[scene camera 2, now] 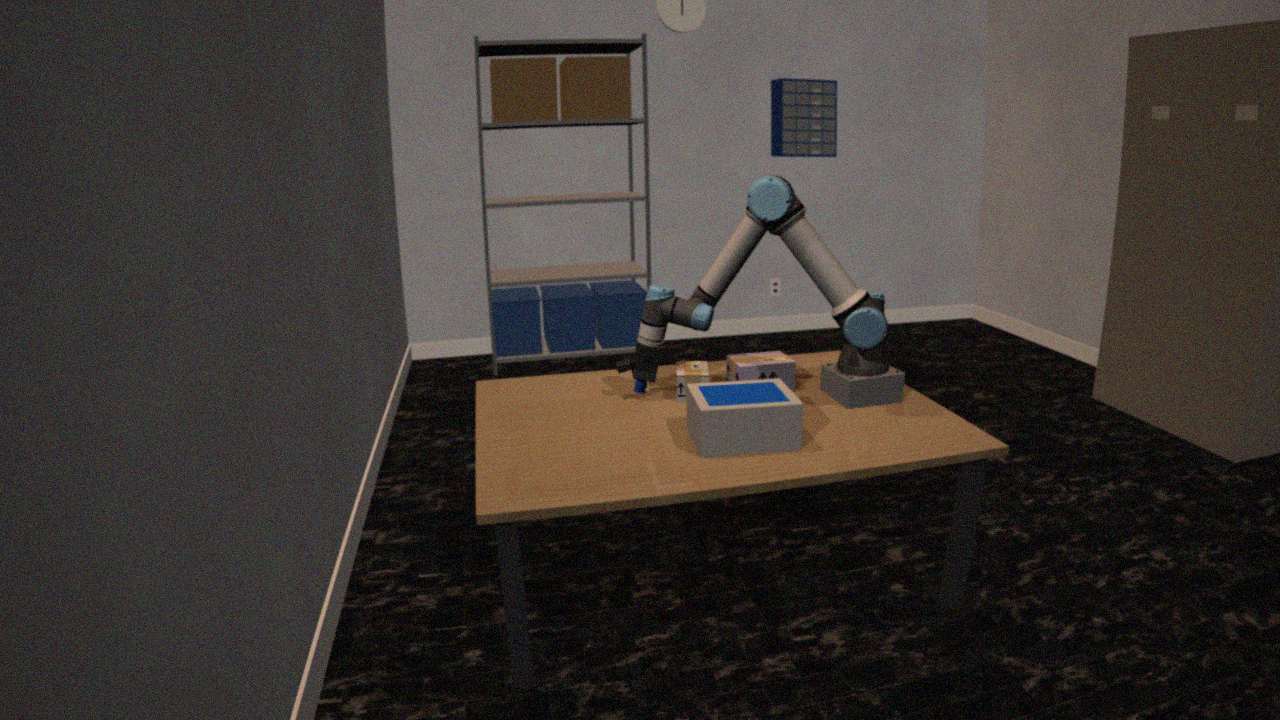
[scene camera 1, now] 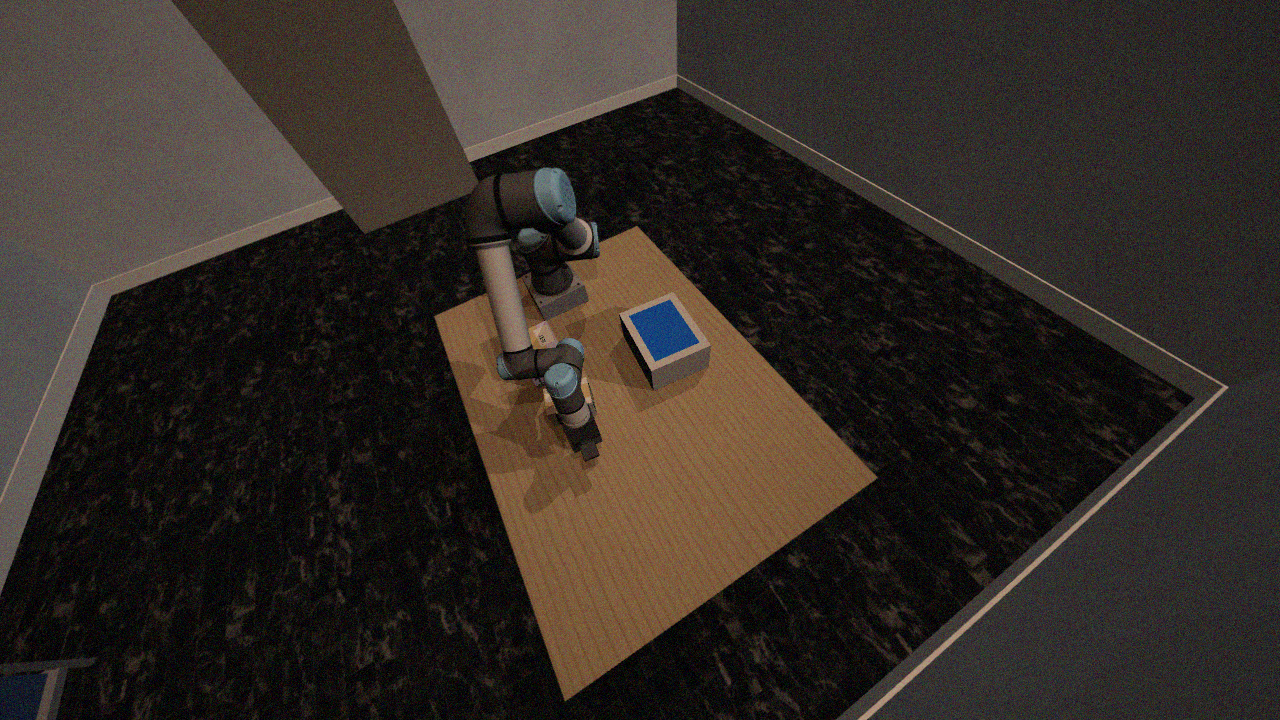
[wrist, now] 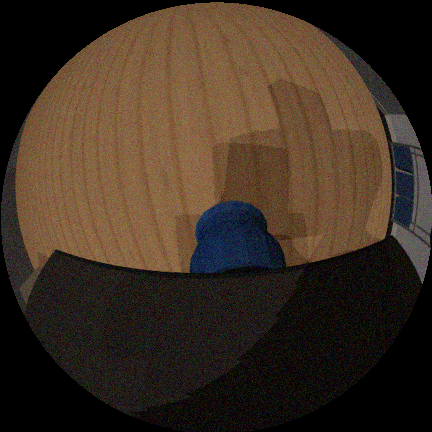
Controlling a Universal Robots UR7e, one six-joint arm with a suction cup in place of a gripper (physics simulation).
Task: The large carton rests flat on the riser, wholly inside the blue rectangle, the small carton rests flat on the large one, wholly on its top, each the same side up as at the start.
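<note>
The large carton [scene camera 1: 542, 334] [scene camera 2: 760, 369], pale with print, lies flat on the table near the robot's base, partly hidden by the arm in scene camera 1. The small carton [scene camera 1: 550, 403] [scene camera 2: 692, 379], cream with an arrow mark, lies flat beside it, partly behind the riser in scene camera 2. The grey riser [scene camera 1: 683, 365] [scene camera 2: 747, 433] has a bare blue rectangle [scene camera 1: 663, 329] [scene camera 2: 742, 394] on top. My gripper [scene camera 2: 640, 387] [wrist: 232, 217], a blue suction cup, is shut with nothing on it. It is tilted, low over the table beyond the small carton; contact cannot be told.
The wooden table [scene camera 1: 698, 501] [scene camera 2: 572, 456] bears the arm's grey base [scene camera 1: 563, 302] [scene camera 2: 863, 386]. A shelf rack [scene camera 2: 484, 223] stands behind it. A tall brown cabinet [scene camera 2: 1190, 232] stands at the right in scene camera 2.
</note>
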